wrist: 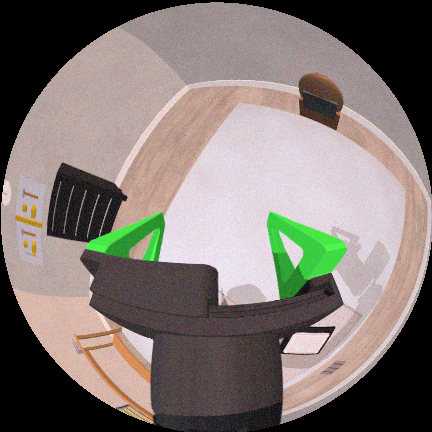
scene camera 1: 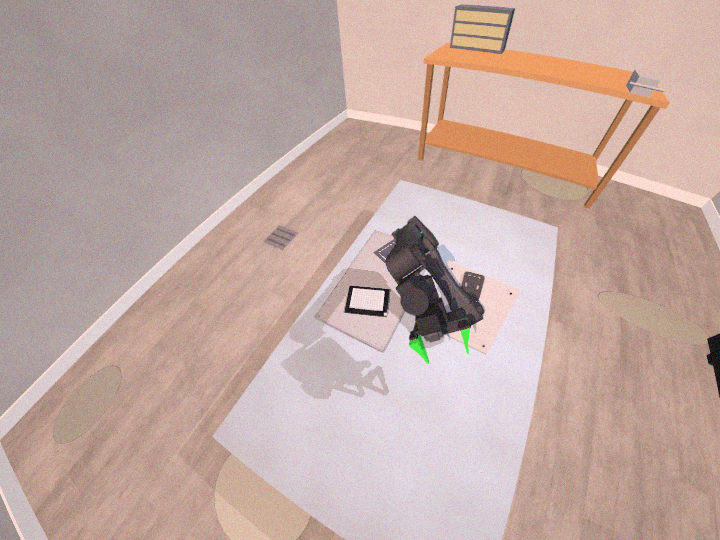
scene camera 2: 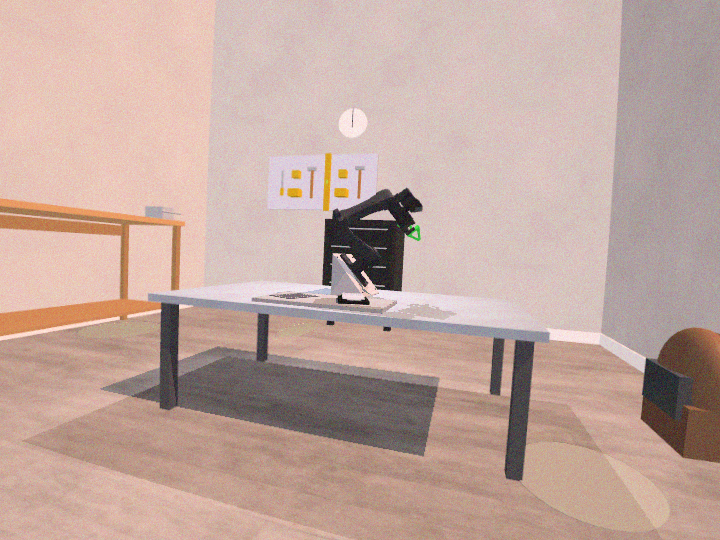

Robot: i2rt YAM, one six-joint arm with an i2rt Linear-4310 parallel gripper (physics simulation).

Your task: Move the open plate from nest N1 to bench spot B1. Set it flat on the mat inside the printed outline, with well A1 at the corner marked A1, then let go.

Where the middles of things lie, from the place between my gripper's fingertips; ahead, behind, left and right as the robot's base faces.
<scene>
My gripper is now 32 cm short of the plate [wrist: 300, 342], 21 cm to the left of it and 27 cm above it. Also, from my hand: perforated mat [scene camera 1: 368, 270]: 32 cm ahead, 32 cm to the right, 30 cm below.
</scene>
